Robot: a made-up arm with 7 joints.
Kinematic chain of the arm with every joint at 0, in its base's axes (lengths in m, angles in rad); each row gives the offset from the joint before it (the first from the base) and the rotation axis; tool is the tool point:
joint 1: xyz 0 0.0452 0 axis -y
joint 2: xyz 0 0.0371 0 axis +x
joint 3: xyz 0 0 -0.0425 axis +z
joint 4: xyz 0 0 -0.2 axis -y
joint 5: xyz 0 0 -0.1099 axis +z
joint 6: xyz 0 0 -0.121 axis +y
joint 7: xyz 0 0 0 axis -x
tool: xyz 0 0 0
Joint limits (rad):
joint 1: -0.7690..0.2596
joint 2: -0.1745..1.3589
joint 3: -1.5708..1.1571
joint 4: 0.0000..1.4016
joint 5: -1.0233..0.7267
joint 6: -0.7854..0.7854
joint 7: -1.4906..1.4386
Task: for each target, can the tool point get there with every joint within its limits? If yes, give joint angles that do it. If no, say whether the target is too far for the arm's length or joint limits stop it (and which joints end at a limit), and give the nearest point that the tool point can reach.
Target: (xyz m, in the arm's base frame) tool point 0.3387 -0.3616 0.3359
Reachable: no: too far | nearest point 0.2073 -0.1361 -0.2007 | short by 0.597 m
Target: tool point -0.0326 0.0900 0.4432
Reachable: no: joint limits stop it (at a limit: joint 1, joint 2, joint 3, joint 4) | nearest point 0.0513 0.4012 0.1632 | short by 0.427 m
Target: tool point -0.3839 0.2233 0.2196
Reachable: no: joint limits stop it (at a limit: joint 1, joint 2, joint 3, joint 4) | nearest point -0.1959 0.3095 -0.2024 | short by 0.470 m
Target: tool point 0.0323 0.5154 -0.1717
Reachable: yes | joints -0.2174 1.1502 0.4143 0.3304 0.4397 0.3118 -0.5542
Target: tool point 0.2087 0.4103 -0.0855
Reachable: yes | joints 0.0750 1.0988 0.2860 1.1443 -0.3510 0.4630 0.1328
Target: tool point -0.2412 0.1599 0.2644
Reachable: no: joint limits stop it (at a limit: joint 1, joint 2, joint 3, joint 4) | nearest point 0.0513 0.4012 0.1632 | short by 0.392 m
